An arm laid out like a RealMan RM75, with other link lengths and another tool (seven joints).
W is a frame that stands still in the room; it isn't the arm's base.
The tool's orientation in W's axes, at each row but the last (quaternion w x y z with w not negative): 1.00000, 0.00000, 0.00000, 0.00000; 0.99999, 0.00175, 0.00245, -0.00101; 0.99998, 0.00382, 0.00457, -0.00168; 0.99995, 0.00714, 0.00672, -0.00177; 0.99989, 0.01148, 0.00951, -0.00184; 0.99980, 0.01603, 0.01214, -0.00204; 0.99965, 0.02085, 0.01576, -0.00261; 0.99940, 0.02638, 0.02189, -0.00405; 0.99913, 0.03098, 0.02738, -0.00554; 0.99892, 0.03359, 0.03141, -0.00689; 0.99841, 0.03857, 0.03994, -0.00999
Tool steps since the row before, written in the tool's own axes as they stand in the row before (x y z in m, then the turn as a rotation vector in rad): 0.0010, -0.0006, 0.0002, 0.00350, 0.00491, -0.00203; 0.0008, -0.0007, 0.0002, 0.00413, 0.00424, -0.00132; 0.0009, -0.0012, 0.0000, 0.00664, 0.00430, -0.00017; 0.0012, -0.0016, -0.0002, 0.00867, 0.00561, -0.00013; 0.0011, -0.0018, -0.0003, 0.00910, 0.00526, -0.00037; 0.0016, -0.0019, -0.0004, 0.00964, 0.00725, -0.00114; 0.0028, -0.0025, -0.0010, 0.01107, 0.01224, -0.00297; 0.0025, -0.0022, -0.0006, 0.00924, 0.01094, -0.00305; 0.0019, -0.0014, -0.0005, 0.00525, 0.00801, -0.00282; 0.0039, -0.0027, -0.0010, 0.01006, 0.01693, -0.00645; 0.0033, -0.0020, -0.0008, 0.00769, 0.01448, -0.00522
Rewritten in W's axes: 0.0010, -0.0006, 0.0002, 0.00350, 0.00491, -0.00203; 0.0008, -0.0007, 0.0002, 0.00413, 0.00424, -0.00133; 0.0009, -0.0012, 0.0000, 0.00665, 0.00428, -0.00020; 0.0012, -0.0016, -0.0002, 0.00869, 0.00558, -0.00017; 0.0011, -0.0018, -0.0004, 0.00911, 0.00524, -0.00042; 0.0016, -0.0019, -0.0005, 0.00964, 0.00725, -0.00114; 0.0028, -0.0025, -0.0012, 0.01104, 0.01230, -0.00281; 0.0025, -0.0022, -0.0008, 0.00920, 0.01102, -0.00287; 0.0019, -0.0014, -0.0007, 0.00519, 0.00812, -0.00261; 0.0038, -0.0027, -0.0014, 0.00991, 0.01721, -0.00593; 0.0032, -0.0020, -0.0012, 0.00759, 0.01471, -0.00470
